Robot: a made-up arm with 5 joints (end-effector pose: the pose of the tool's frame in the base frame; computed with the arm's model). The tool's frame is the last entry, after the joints. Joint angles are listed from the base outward.
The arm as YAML. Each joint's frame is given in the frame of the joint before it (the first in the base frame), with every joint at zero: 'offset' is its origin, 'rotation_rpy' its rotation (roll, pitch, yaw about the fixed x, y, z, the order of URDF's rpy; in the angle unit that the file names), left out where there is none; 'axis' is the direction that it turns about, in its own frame. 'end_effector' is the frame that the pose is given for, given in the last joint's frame.
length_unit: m
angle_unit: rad
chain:
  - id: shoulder
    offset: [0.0, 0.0, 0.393]
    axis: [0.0, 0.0, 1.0]
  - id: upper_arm
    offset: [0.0, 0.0, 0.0]
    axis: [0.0, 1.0, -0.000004]
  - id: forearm
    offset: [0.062, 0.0, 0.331]
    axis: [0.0, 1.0, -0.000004]
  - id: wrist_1
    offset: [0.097, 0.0, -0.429]
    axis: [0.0, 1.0, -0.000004]
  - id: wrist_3
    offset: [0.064, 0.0, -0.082]
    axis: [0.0, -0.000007, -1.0]
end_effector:
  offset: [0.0, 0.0, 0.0]
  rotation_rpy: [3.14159, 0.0, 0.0]
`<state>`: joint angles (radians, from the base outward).
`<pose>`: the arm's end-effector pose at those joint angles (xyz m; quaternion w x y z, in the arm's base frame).
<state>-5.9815 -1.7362 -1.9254 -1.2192 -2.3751</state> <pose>-0.6723 -0.2092 0.6469 0.5553 -0.1760 -0.7435 0.3284</pose>
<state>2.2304 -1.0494 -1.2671 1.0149 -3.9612</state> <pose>-0.0547 0.0705 1.0138 0.4612 -0.7948 0.0364 0.3928</pose>
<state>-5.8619 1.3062 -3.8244 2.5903 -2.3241</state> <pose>0.5159 0.2312 0.7383 0.0293 -0.1967 -0.9798 0.0209</pose>
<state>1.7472 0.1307 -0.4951 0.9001 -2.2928</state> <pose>-0.0634 0.3557 0.2437 0.0713 0.4188 -0.8687 0.2549</pose>
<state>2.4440 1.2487 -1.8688 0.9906 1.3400</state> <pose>-0.5302 0.4444 0.0466 0.1748 0.8369 0.5154 0.0582</pose>
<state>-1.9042 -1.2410 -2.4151 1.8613 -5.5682</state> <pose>0.1711 0.4941 0.9652 0.4379 0.1611 -0.6025 0.6475</pose>
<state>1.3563 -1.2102 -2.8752 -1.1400 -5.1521</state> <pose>-0.1559 -0.7154 0.6449 0.4778 0.8579 0.0970 -0.1621</pose>
